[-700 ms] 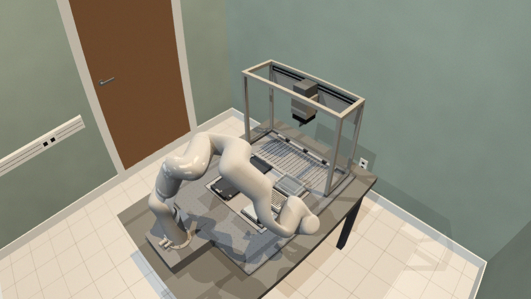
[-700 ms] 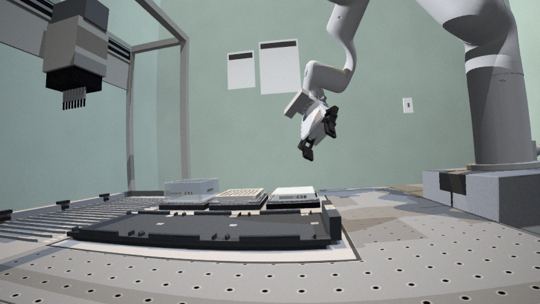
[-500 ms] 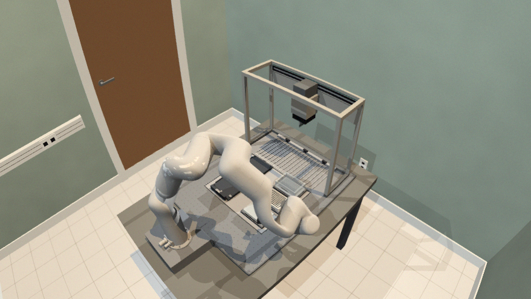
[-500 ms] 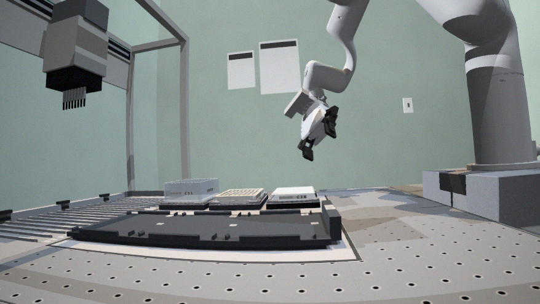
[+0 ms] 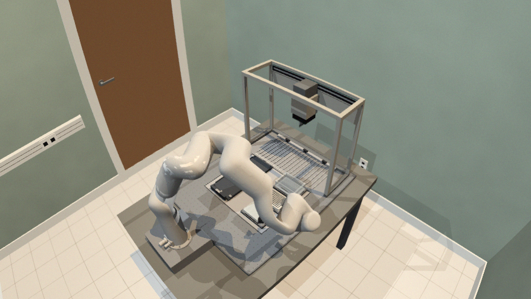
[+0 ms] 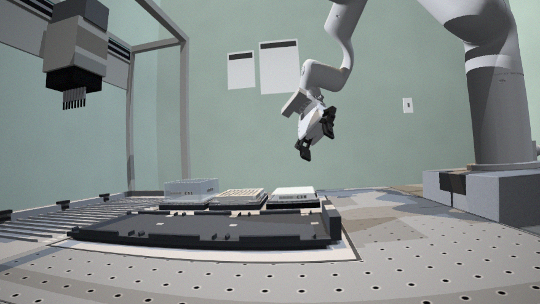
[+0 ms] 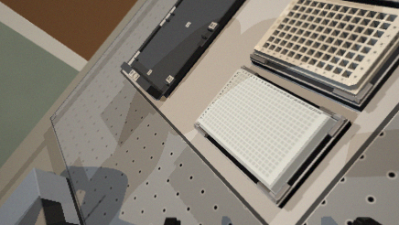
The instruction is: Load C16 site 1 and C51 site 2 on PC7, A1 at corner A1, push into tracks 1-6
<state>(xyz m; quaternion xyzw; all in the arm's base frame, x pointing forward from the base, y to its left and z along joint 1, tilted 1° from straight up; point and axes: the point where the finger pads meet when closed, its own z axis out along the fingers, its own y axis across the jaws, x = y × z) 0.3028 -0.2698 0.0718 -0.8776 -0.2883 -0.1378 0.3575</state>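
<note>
Right now my hand is 290 mm short of the nest S3, 110 mm to the right of it and 120 mm above it. The rest, counted from my hand: 384-well plate C16: 70 mm ahead, 120 mm to the left, 100 mm below; frame post: 370 mm ahead, 60 mm to the right, 130 mm above; nest S1: 70 mm ahead, 120 mm to the left, 120 mm below.
</note>
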